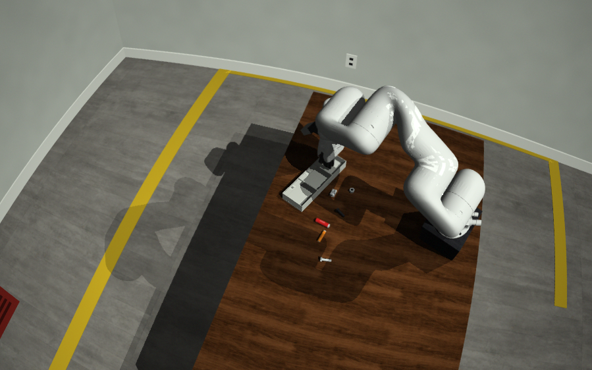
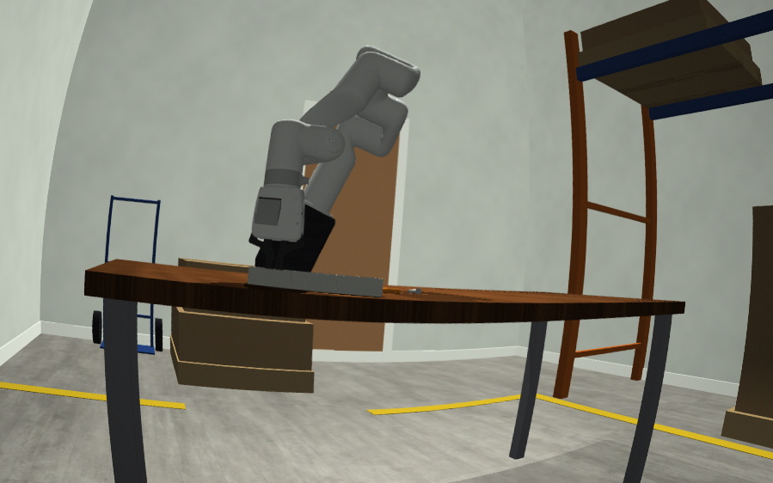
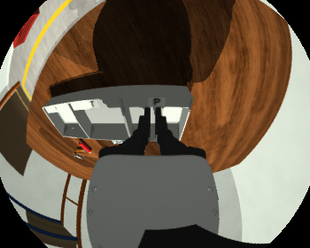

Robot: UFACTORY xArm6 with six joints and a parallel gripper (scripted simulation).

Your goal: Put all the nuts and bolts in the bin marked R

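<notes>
The long grey bin lies 70 mm to the left of my hand, 30 mm ahead of it and 20 mm below it. Also, from my hand: nut: 100 mm behind, 80 mm to the left, 30 mm below; dark bolt: 180 mm to the left, 70 mm behind, 30 mm below; red cylinder: 230 mm to the left, 30 mm below, 30 mm behind.
</notes>
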